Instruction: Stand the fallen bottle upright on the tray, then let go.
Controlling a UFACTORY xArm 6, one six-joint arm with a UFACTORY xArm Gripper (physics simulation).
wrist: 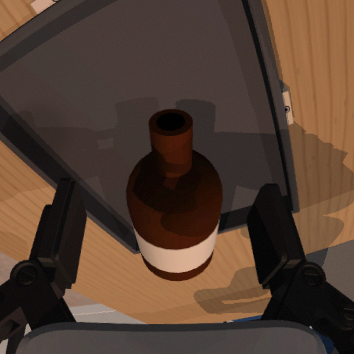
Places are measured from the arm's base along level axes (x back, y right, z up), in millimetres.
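Pixels of known places: gripper, between the fingertips: (168, 198).
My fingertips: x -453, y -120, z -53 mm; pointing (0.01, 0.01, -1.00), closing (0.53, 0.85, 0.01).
Behind a point stands the place of what it marks.
The brown bottle (174, 195) {x -423, y -132, z -81 mm} with a cream label band is in the middle of the wrist view, its neck toward the top and its open mouth partly facing the camera. It overlaps the dark tray (150, 50) {x -489, y -111, z -141 mm}, neck over the tray floor and base over the near corner, which it hides. Whether its base touches the rim cannot be told. My gripper (168, 198) {x -453, y -120, z -54 mm} is open and empty, with one finger on each side of the bottle's body in the view and a visible gap on both sides. The fingers' height relative to the bottle is unclear.
The tray's raised rim runs along both sides of the bottle. Wooden table top (320, 65) {x -424, y -11, z -146 mm} surrounds the tray. A small pale fitting (287, 107) {x -412, y -45, z -131 mm} is at the tray's right edge. A grey surface (337, 270) {x -103, y -27, z -105 mm} is at the right, and part of a blue object (246, 321) shows at the bottom.
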